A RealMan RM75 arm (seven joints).
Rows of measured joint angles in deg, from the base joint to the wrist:
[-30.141, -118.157, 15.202, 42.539, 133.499, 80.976, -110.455]
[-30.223, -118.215, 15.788, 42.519, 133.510, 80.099, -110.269]
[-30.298, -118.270, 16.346, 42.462, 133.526, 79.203, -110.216]
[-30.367, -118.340, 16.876, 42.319, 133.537, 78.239, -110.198]
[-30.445, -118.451, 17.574, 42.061, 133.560, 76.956, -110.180]
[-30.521, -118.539, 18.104, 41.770, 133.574, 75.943, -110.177]
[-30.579, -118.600, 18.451, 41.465, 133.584, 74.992, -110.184]
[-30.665, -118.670, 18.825, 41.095, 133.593, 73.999, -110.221]
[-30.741, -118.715, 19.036, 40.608, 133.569, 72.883, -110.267]
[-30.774, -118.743, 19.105, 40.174, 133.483, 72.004, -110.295]
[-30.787, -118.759, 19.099, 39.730, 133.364, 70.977, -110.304]
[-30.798, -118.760, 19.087, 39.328, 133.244, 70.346, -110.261]
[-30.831, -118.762, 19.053, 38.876, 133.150, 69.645, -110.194]
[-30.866, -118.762, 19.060, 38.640, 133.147, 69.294, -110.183]
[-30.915, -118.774, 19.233, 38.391, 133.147, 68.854, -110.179]
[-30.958, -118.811, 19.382, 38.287, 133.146, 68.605, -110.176]
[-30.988, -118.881, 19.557, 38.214, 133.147, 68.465, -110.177]
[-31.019, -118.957, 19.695, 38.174, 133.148, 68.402, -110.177]
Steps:
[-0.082, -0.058, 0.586, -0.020, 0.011, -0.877, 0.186]
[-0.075, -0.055, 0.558, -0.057, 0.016, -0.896, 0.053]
[-0.069, -0.070, 0.530, -0.143, 0.011, -0.964, 0.018]
[-0.078, -0.111, 0.698, -0.258, 0.023, -1.283, 0.018]
[-0.076, -0.088, 0.530, -0.291, 0.014, -1.013, 0.003]
[-0.058, -0.061, 0.347, -0.305, 0.010, -0.951, -0.007]
[-0.086, -0.070, 0.374, -0.370, 0.009, -0.993, -0.037]
[-0.076, -0.045, 0.211, -0.487, -0.024, -1.116, -0.046]
[-0.033, -0.028, 0.069, -0.434, -0.086, -0.879, -0.028]
[-0.013, -0.016, -0.006, -0.444, -0.119, -1.027, -0.009]
[-0.011, -0.001, -0.012, -0.402, -0.120, -0.631, 0.043]
[-0.033, -0.002, -0.034, -0.452, -0.094, -0.701, 0.067]
[-0.035, 0.000, 0.007, -0.236, -0.003, -0.351, 0.011]
[-0.049, -0.012, 0.173, -0.249, 0.000, -0.440, 0.004]
[-0.043, -0.037, 0.149, -0.104, -0.001, -0.249, 0.003]
[-0.030, -0.070, 0.175, -0.073, 0.001, -0.140, -0.001]
[-0.031, -0.076, 0.138, -0.040, 0.001, -0.063, 0.000]

